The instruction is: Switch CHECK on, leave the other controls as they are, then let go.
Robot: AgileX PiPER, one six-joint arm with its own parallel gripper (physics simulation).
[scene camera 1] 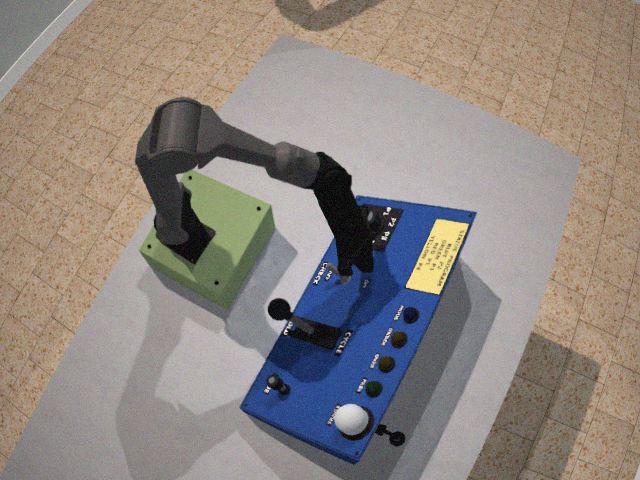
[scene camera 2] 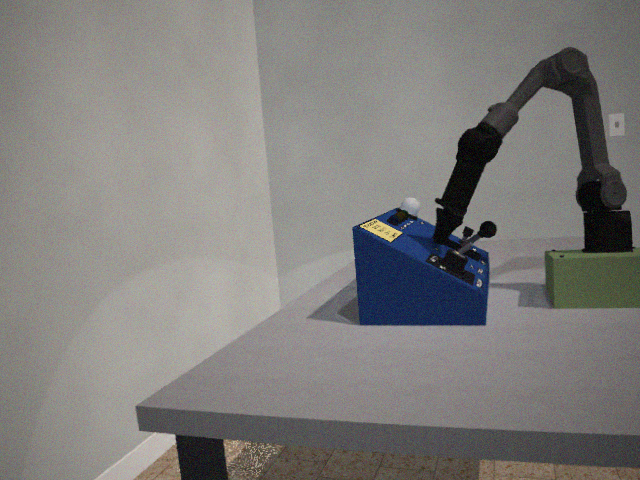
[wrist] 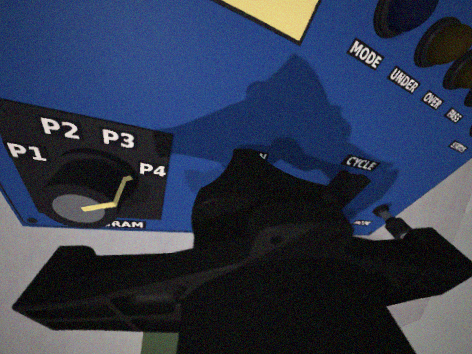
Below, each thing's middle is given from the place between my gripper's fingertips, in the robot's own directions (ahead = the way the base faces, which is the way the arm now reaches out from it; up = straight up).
Now: hand 80 mm to the left of the blue control panel [scene camera 1: 339,385], 50 mm short of it and 30 mm above it.
